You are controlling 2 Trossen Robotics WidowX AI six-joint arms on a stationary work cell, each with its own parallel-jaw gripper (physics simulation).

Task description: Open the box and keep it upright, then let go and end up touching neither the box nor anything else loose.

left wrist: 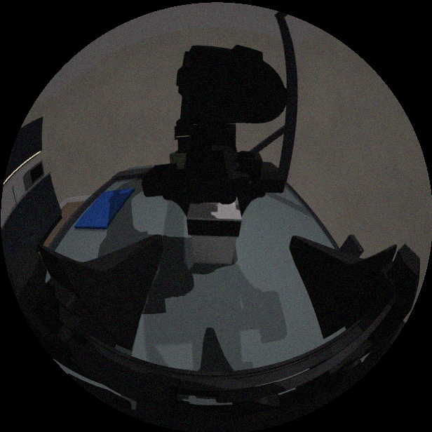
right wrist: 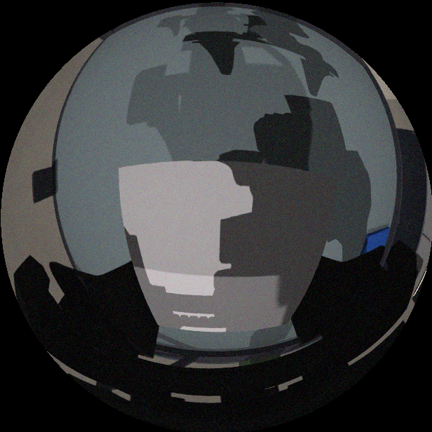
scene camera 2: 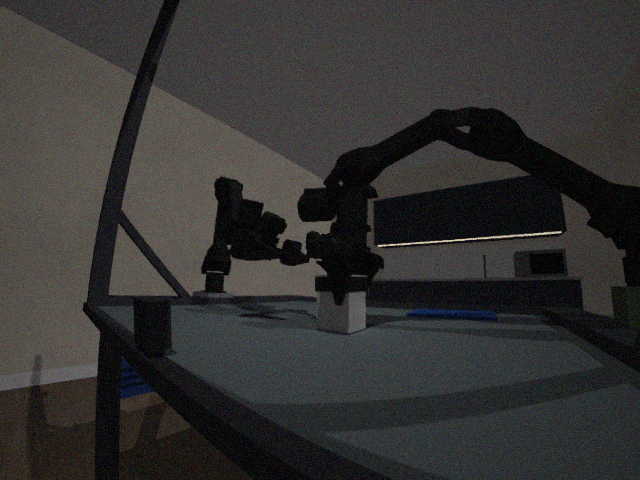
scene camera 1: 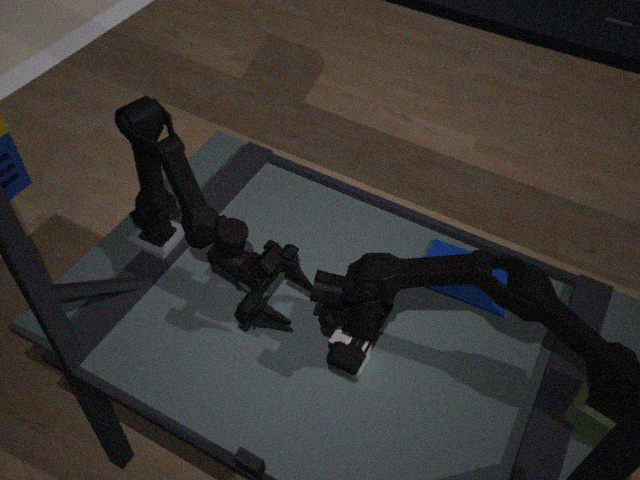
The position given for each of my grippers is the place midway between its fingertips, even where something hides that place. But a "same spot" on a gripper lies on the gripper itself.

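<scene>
In the left wrist view I see my left gripper together with my right gripper. The right wrist view shows my right gripper, and on this gripper (right wrist: pixel 367 276) and (left wrist: pixel 176 192) are one and the same spot; my left gripper is out of frame in the right wrist view. My left gripper is visible in scene camera 2 (pixel 294 258), and my right gripper is visible in scene camera 2 (pixel 348 305) as well. Then there is my right gripper in scene camera 1 (pixel 356 354). Scene camera 1 shows my left gripper too, and on that gripper (scene camera 1: pixel 262 311) is the same spot as (left wrist: pixel 341 299).
</scene>
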